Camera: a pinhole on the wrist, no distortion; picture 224 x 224 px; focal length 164.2 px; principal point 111.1 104.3 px. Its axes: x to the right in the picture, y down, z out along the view. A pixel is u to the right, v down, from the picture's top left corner.
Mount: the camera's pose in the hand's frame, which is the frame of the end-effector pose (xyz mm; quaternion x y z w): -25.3 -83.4 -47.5 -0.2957 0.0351 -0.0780 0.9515
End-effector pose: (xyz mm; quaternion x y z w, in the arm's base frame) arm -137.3 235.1 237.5 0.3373 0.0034 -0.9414 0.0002
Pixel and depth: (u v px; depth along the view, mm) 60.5 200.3 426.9
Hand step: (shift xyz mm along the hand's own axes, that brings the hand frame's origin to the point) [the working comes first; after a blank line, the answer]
In the camera's frame: -131.6 249.6 426.9

-74.9 379.6 164.6
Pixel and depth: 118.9 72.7 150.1
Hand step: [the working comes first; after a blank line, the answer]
In the camera's frame: 7.1 -28.9 150.1

-5.0 -24.5 92.2
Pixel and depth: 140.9 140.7 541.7
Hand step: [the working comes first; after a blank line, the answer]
In the camera's frame: 98.3 120.1 541.7

148.1 299.4 327.9
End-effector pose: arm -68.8 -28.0 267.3 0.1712 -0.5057 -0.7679 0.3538
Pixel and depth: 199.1 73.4 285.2
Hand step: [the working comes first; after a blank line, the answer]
In the camera's frame: 152.8 -53.7 285.2

150.7 6.0 214.5
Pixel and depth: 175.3 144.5 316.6
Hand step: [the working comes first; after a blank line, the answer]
In the camera's frame: 123.8 77.5 316.6

142.3 135.1 166.4
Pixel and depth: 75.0 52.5 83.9
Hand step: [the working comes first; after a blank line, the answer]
In the camera's frame: -18.4 -26.5 83.9

-37.4 -55.0 36.9
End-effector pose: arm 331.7 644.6 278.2 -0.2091 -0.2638 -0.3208 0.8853
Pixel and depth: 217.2 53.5 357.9
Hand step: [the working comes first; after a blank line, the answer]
In the camera's frame: 231.3 -110.7 357.9

228.9 -13.1 305.1
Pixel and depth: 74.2 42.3 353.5
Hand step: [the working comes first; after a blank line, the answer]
In the camera's frame: -79.4 -133.5 353.5

-80.7 18.5 320.8
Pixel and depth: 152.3 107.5 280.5
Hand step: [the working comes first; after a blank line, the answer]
In the camera's frame: 70.4 5.5 280.5

76.4 65.4 178.7
